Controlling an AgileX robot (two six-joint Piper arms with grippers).
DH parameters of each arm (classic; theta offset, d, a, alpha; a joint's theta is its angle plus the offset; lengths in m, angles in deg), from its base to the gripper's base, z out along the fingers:
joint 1: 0 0.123 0 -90
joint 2: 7.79 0 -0.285 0
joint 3: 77.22 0 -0.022 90
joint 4: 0 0.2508 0 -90
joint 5: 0 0 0.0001 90
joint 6: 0 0.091 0 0
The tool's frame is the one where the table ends.
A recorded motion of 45 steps. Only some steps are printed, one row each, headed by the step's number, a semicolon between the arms.
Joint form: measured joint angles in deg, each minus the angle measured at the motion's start. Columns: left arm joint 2, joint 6, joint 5, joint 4, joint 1, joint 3; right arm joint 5, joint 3, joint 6, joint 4, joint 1, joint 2.
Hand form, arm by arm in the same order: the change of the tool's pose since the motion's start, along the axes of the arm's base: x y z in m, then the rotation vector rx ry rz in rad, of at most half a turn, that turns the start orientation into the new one. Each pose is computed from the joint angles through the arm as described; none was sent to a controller.
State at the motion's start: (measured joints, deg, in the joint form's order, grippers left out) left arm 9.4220 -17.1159 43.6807 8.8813 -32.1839 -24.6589; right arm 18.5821 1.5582 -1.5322 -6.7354 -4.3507 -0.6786
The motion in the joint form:
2: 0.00 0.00 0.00 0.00 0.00 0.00; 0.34 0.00 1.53 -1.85 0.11 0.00
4: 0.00 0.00 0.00 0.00 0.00 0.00; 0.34 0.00 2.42 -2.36 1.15 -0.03
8: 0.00 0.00 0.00 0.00 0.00 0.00; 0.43 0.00 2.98 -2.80 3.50 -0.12
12: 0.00 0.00 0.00 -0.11 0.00 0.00; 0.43 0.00 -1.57 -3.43 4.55 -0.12
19: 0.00 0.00 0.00 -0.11 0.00 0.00; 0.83 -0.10 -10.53 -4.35 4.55 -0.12
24: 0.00 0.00 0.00 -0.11 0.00 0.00; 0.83 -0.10 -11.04 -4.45 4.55 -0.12
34: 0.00 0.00 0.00 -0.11 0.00 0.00; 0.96 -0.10 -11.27 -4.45 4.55 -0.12
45: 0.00 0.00 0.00 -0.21 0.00 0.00; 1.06 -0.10 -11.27 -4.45 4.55 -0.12
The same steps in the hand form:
2: 0.0000 0.0000 0.0000 0.0000 0.0000 0.0000; -0.0002 -0.0009 -0.0004 -0.0059 0.0052 -0.0079
4: 0.0000 0.0000 0.0000 0.0000 0.0000 0.0000; -0.0001 -0.0002 -0.0003 0.0001 0.0035 0.0058
8: 0.0000 0.0000 0.0000 0.0000 0.0000 0.0000; 0.0000 0.0018 -0.0003 0.0018 0.0029 0.0435
12: -0.0001 -0.0001 0.0000 -0.0015 0.0010 -0.0007; 0.0001 0.0024 -0.0003 -0.0859 0.0097 0.0807
19: -0.0001 -0.0001 0.0000 -0.0015 0.0010 -0.0007; -0.0001 0.0018 -0.0002 -0.2524 0.0289 0.1174
24: -0.0001 -0.0001 0.0000 -0.0015 0.0010 -0.0007; -0.0001 0.0018 -0.0002 -0.2628 0.0298 0.1195
34: -0.0001 -0.0001 0.0000 -0.0015 0.0010 -0.0007; -0.0001 0.0017 -0.0004 -0.2665 0.0324 0.1203
45: -0.0001 -0.0002 0.0000 -0.0029 0.0018 -0.0013; -0.0002 0.0017 -0.0005 -0.2663 0.0342 0.1202

